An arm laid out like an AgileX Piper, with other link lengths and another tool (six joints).
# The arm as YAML. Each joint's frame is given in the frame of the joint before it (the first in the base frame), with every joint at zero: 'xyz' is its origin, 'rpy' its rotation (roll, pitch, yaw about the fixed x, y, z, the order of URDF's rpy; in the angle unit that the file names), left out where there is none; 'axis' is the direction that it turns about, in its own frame. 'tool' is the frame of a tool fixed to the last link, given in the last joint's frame.
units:
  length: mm
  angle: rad
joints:
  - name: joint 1
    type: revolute
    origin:
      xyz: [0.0, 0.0, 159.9]
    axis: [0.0, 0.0, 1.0]
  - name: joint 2
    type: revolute
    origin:
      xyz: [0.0, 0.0, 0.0]
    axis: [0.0, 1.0, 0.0]
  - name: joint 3
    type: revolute
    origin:
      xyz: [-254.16, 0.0, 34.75]
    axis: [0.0, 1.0, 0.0]
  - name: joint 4
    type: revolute
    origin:
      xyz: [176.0, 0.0, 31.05]
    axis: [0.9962, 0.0, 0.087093]
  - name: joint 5
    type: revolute
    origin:
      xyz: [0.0, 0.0, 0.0]
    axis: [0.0, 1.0, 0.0]
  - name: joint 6
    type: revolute
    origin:
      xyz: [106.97, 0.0, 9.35]
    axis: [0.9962, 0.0, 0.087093]
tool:
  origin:
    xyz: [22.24, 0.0, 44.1]
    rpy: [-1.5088, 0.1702, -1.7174]
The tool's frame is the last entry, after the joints.
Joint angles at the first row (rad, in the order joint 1, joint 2, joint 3, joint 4, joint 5, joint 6):
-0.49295 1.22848 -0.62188 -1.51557 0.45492 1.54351
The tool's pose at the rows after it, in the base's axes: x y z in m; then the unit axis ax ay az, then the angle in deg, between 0 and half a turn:
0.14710 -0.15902 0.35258 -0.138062 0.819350 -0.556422 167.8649
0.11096 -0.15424 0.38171 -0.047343 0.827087 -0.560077 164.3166
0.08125 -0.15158 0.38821 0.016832 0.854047 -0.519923 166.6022
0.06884 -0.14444 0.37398 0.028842 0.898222 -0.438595 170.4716
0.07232 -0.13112 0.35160 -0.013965 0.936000 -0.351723 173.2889
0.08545 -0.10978 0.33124 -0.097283 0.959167 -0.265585 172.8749
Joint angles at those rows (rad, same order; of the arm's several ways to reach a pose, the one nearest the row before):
-0.49293 1.07624 -0.68196 -1.36848 0.52353 1.47959
-0.49295 0.94726 -0.75895 -1.16420 0.63854 1.37762
-0.49298 0.88088 -0.84922 -0.93651 0.83175 1.22443
-0.49736 0.86118 -0.91516 -0.70046 1.01550 1.06043
-0.49725 0.86118 -0.93390 -0.49147 1.13423 0.89697
-0.49746 0.86119 -0.93390 -0.26669 1.20087 0.69667

